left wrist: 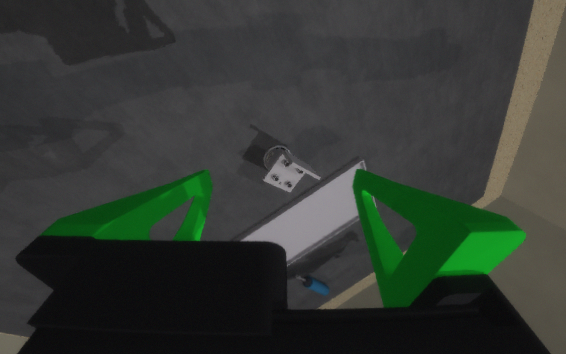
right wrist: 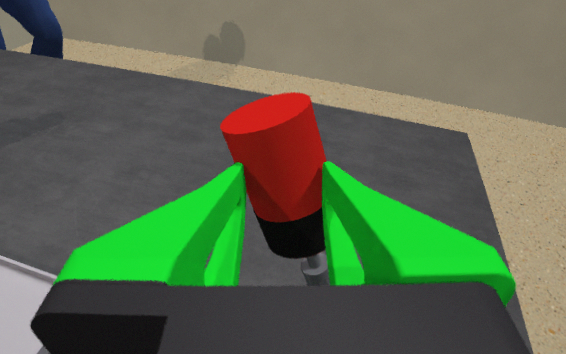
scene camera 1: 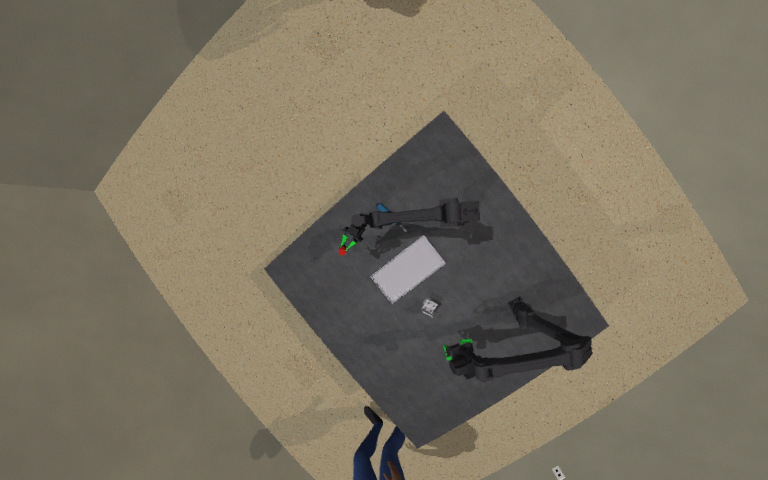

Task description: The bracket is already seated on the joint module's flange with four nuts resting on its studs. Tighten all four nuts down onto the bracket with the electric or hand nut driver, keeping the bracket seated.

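Places are measured from the left arm's base along level axes (x ahead, y left, z up), in metres.
Where they show: left gripper, fingertip midpoint: (left wrist: pixel 282 177) (scene camera 1: pixel 452 343); right gripper, fingertip midpoint: (right wrist: pixel 283 176) (scene camera 1: pixel 343 248); left arm's base, link origin: (scene camera 1: pixel 518 307).
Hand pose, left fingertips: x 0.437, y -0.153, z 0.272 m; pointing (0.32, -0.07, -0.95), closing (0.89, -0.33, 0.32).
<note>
Each offset is from my left fingertips to the centre of the thing. Level surfaces: height alone.
The white bracket @[dz -0.190, dx +0.027, dy -0.154 m] (scene camera 1: pixel 429 306) (left wrist: pixel 281 176) sits on the joint module @[dz -0.235, dx +0.027, dy -0.154 m] (left wrist: pixel 276 154), beside the tray; several dark nuts or studs show on its plate in the left wrist view. Whether the nuts are tight is too small to tell. My right gripper (scene camera 1: pixel 347 246) (right wrist: pixel 283 176) is shut on a red-and-black driver @[dz -0.017, dx +0.234, dy -0.714 m] (scene camera 1: pixel 342 251) (right wrist: pixel 280 160), whose grey shaft shows below its black collar; it is held away from the bracket, beyond the tray. My left gripper (scene camera 1: pixel 456 346) (left wrist: pixel 282 177) is open and empty, above the mat and apart from the bracket. A blue-handled driver @[dz -0.252, dx -0.050, dy -0.729 m] (scene camera 1: pixel 382 208) (left wrist: pixel 317 285) lies near the right arm.
A white tray @[dz -0.264, dx +0.034, dy -0.404 m] (scene camera 1: pixel 407 269) (left wrist: pixel 305 220) lies between the bracket and the right arm. The dark mat @[dz -0.271 m] (scene camera 1: pixel 317 277) lies under the arms. A person's blue-trousered legs (scene camera 1: pixel 367 452) (right wrist: pixel 47 30) stand by the mat's lower edge in scene camera 1.
</note>
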